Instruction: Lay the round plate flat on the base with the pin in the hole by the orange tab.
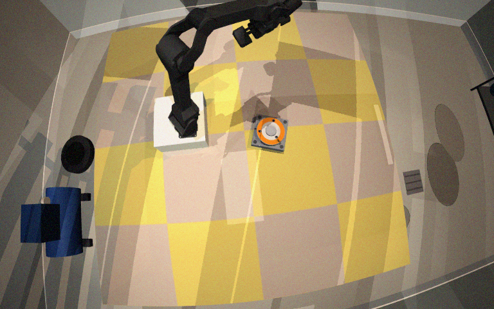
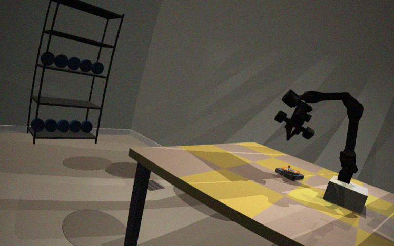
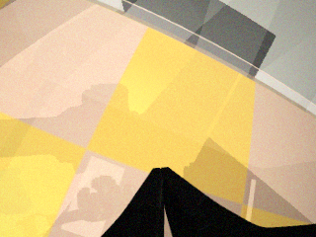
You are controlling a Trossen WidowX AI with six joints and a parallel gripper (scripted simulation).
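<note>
Right now my gripper tip is 4 cm short of the plate, 34 cm to the left of it and 19 cm above it. Also, from my gripper tip: grey square base 3 cm ahead, 32 cm to the right, 20 cm below.
</note>
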